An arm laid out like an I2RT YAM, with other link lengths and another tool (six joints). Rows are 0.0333 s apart.
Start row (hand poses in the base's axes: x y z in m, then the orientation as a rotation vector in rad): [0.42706 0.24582 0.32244 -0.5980 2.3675 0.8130]
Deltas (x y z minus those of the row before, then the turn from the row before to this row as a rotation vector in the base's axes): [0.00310 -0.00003 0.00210 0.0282 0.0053 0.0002]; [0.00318 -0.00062 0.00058 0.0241 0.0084 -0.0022]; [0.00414 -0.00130 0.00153 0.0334 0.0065 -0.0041]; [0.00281 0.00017 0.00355 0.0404 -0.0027 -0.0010]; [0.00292 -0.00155 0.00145 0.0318 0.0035 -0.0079]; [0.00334 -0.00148 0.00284 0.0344 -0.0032 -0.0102]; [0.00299 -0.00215 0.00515 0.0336 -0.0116 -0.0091]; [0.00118 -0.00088 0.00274 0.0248 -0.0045 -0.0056]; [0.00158 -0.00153 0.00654 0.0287 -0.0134 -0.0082]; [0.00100 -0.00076 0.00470 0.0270 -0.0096 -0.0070]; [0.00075 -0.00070 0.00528 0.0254 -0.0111 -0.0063]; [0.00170 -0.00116 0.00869 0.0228 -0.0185 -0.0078]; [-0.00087 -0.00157 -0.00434 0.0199 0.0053 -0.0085]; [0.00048 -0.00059 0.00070 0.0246 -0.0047 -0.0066]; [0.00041 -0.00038 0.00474 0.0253 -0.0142 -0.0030]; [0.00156 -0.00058 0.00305 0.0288 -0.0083 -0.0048]
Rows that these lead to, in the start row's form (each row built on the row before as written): [0.43016 0.24579 0.32454 -0.5852 2.3568 0.8476]; [0.43334 0.24517 0.32512 -0.5701 2.3511 0.8779]; [0.43748 0.24387 0.32665 -0.5494 2.3381 0.9167]; [0.44029 0.24404 0.33020 -0.5327 2.3120 0.9600]; [0.44321 0.24249 0.33165 -0.5088 2.2964 0.9930]; [0.44655 0.24101 0.33449 -0.4837 2.2729 1.0242]; [0.44954 0.23886 0.33964 -0.4637 2.2421 1.0507]; [0.45072 0.23798 0.34238 -0.4486 2.2227 1.0724]; [0.45230 0.23645 0.34892 -0.4327 2.1928 1.0925]; [0.45330 0.23569 0.35362 -0.4173 2.1671 1.1128]; [0.45405 0.23499 0.35890 -0.4041 2.1410 1.1308]; [0.45575 0.23383 0.36759 -0.3941 2.1100 1.1418]; [0.45488 0.23226 0.36325 -0.3729 2.1014 1.1593]; [0.45536 0.23167 0.36395 -0.3567 2.0809 1.1783]; [0.45577 0.23129 0.36869 -0.3490 2.0518 1.1959]; [0.45733 0.23071 0.37174 -0.3346 2.0252 1.2179]
